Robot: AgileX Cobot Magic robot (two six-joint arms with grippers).
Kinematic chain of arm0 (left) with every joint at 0, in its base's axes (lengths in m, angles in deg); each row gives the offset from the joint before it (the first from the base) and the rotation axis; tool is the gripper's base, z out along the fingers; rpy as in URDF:
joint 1: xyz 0 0 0.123 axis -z
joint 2: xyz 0 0 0 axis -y
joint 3: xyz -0.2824 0 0.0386 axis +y
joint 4: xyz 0.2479 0 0.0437 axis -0.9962 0 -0.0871
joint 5: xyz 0 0 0 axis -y
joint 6: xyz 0.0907 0 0.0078 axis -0.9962 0 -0.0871
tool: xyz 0 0 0 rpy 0 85 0
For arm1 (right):
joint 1: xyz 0 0 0.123 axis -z
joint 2: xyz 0 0 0 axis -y
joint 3: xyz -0.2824 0 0.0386 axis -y
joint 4: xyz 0.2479 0 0.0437 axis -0.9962 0 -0.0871
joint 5: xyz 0 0 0 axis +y
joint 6: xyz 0.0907 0 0.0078 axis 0.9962 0 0.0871
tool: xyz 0 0 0 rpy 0 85 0
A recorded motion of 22 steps. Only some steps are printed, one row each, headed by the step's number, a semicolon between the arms.
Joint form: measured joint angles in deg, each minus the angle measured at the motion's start. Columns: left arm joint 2, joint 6, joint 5, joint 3, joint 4, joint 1; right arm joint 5, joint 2, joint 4, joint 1, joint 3, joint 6.
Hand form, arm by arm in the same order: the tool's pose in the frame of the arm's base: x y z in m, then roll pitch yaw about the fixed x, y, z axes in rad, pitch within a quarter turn. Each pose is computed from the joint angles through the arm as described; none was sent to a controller.
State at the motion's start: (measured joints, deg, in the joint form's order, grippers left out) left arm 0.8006 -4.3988 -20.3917 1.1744 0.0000 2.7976; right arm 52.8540 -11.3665 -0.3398 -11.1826 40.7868 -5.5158
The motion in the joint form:
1: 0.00 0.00 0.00 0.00 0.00 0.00; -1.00 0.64 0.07 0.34 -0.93 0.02
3: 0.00 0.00 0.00 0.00 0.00 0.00; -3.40 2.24 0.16 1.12 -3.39 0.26
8: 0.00 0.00 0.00 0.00 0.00 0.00; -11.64 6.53 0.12 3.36 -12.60 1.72
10: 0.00 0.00 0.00 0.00 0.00 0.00; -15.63 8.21 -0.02 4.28 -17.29 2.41
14: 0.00 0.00 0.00 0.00 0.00 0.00; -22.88 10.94 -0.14 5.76 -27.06 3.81
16: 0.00 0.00 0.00 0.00 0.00 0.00; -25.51 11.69 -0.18 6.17 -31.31 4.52
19: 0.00 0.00 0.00 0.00 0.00 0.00; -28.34 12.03 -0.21 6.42 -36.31 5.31
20: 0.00 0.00 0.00 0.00 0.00 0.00; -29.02 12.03 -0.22 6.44 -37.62 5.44
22: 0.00 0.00 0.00 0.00 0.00 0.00; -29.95 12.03 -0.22 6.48 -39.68 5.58
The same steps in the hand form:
1: 0.0528 -0.0026 0.1749 2.8763 1.2854 2.8169; 0.0114 0.0025 0.3445 -2.8622 1.2485 -2.6547
3: 0.0528 -0.0026 0.1749 2.8763 1.2854 2.8169; 0.0121 0.0024 0.3363 -2.8444 1.2750 -2.6536
8: 0.0528 -0.0026 0.1749 2.8763 1.2854 2.8169; 0.0206 0.0031 0.3033 -2.8734 1.3378 -2.7272
10: 0.0528 -0.0026 0.1749 2.8763 1.2854 2.8169; 0.0262 0.0035 0.2854 -2.9156 1.3579 -2.7862
14: 0.0528 -0.0026 0.1749 2.8763 1.2854 2.8169; 0.0380 0.0040 0.2447 -3.0372 1.3659 -2.9360
16: 0.0528 -0.0026 0.1749 2.8763 1.2854 2.8169; 0.0429 0.0041 0.2254 -3.1039 1.3517 -3.0112
19: 0.0528 -0.0026 0.1749 2.8763 1.2854 2.8169; 0.0481 0.0044 0.2013 3.1176 1.3199 -3.0792
20: 0.0528 -0.0026 0.1749 2.8763 1.2854 2.8169; 0.0493 0.0045 0.1948 3.1092 1.3088 -3.0882
22: 0.0528 -0.0026 0.1749 2.8763 1.2854 2.8169; 0.0508 0.0045 0.1842 3.1028 1.2890 -3.0959

